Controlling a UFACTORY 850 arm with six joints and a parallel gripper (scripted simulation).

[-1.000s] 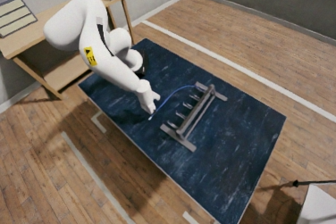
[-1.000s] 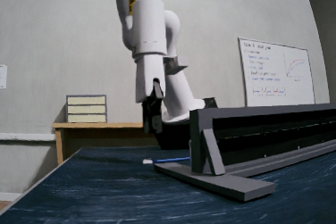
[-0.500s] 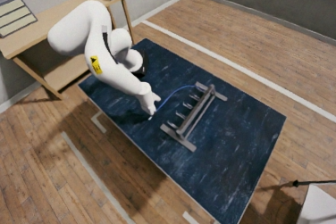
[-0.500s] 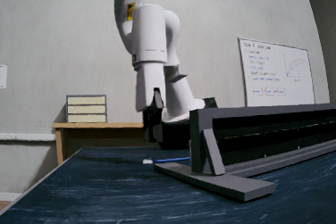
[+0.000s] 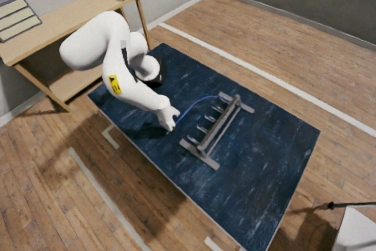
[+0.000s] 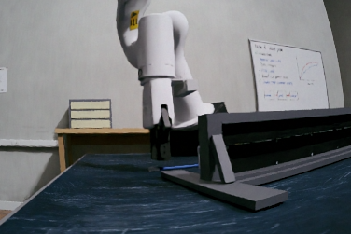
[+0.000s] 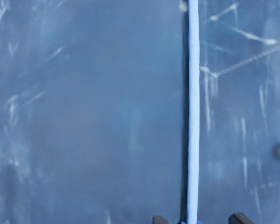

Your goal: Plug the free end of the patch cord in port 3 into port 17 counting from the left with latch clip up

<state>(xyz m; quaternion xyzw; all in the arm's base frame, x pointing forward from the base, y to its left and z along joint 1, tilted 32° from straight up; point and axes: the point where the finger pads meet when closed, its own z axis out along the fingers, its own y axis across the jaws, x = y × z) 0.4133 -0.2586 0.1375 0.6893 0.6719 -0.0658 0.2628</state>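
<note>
The white plug is 4 cm below my hand and 2 cm to the right of it.
</note>
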